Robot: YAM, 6 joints.
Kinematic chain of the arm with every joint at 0, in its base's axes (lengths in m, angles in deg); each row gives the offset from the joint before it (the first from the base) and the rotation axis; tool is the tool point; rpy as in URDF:
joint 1: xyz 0 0 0.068 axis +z
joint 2: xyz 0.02 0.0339 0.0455 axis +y
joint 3: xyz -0.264 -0.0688 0 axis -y
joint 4: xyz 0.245 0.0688 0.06 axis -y
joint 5: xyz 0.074 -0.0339 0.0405 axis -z
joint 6: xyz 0.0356 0 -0.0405 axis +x
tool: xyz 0 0 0 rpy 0 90 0
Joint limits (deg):
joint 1: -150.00..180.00
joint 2: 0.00..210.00
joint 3: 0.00..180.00
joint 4: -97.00..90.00
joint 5: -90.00..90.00
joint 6: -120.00..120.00
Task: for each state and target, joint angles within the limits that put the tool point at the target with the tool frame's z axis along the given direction. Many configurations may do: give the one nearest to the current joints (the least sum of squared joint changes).
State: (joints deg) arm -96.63 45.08 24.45 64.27 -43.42 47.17
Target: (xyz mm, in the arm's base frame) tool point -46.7 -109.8 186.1 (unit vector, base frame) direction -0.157 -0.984 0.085
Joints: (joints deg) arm -118.80 9.96 0.12 15.02 -19.66 47.17
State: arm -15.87 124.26 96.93 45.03 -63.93 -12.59
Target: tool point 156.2 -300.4 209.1 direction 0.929 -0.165 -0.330
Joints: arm -67.31 92.86 51.68 8.30 -52.54 -12.59
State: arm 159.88 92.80 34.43 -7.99 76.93 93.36
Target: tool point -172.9 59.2 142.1 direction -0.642 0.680 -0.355
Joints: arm 166.87 60.50 7.99 28.03 31.08 93.36
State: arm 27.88 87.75 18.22 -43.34 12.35 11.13
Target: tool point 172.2 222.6 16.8 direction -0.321 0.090 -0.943
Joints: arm 50.07 122.38 51.07 -26.96 -17.69 11.13
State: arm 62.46 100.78 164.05 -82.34 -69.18 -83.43
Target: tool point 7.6 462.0 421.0 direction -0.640 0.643 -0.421
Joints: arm 86.04 127.85 152.47 -59.81 -43.06 -83.43
